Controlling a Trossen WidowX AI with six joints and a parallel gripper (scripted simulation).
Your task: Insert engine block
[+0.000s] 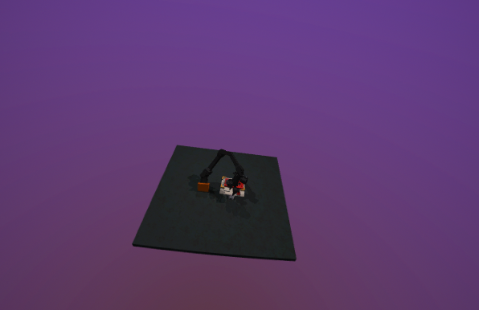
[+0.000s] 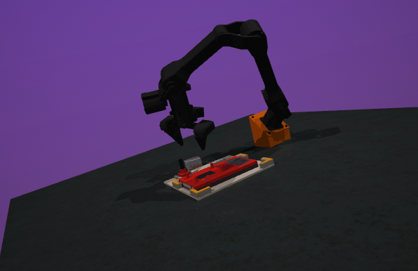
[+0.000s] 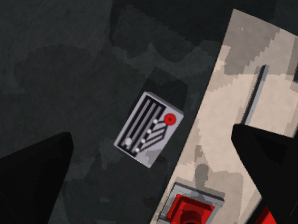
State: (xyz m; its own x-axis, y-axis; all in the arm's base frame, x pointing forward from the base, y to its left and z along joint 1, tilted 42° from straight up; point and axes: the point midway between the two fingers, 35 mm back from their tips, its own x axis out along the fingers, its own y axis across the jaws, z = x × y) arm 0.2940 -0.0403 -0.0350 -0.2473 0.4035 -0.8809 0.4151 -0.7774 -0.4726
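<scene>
Right now my gripper tip is 6 cm above the engine block, 1 cm to the left of it and 1 cm short of it. From my gripper tip the other things lie so: dark upright peg (7 cm ahead, 6 cm to the left, 3 cm below); cream base plate (15 cm to the left, 6 cm below, 1 cm ahead).
</scene>
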